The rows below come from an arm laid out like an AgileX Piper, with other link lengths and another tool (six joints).
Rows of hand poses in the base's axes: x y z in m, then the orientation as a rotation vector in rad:
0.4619, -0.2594, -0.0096, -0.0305, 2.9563, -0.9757
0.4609, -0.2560, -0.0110, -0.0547, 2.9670, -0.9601
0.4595, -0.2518, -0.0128, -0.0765, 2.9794, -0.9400
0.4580, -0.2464, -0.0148, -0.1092, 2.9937, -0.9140
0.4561, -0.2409, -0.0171, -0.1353, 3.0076, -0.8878
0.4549, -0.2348, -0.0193, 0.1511, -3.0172, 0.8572
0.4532, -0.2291, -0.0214, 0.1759, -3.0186, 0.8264
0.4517, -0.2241, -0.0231, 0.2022, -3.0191, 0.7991
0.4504, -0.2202, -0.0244, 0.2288, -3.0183, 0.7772
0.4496, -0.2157, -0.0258, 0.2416, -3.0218, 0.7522
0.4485, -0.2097, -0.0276, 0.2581, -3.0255, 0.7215
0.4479, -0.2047, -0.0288, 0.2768, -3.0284, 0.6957
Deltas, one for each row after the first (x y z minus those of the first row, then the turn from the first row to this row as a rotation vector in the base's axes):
-0.0010, 0.0034, -0.0014, 0.0114, 0.0104, 0.0131
-0.0024, 0.0076, -0.0032, 0.0258, 0.0208, 0.0245
-0.0039, 0.0130, -0.0052, 0.0440, 0.0341, 0.0422
-0.0058, 0.0185, -0.0075, 0.0623, 0.0460, 0.0560
-0.0070, 0.0246, -0.0097, 0.0825, 0.0533, 0.0644
-0.0087, 0.0303, -0.0118, 0.1013, 0.0639, 0.0781
-0.0102, 0.0353, -0.0135, 0.1179, 0.0743, 0.0929
-0.0115, 0.0392, -0.0148, 0.1310, 0.0841, 0.1081
-0.0123, 0.0437, -0.0162, 0.1469, 0.0886, 0.1156
-0.0134, 0.0497, -0.0180, 0.1664, 0.0945, 0.1253
-0.0140, 0.0547, -0.0192, 0.1827, 0.0999, 0.1366

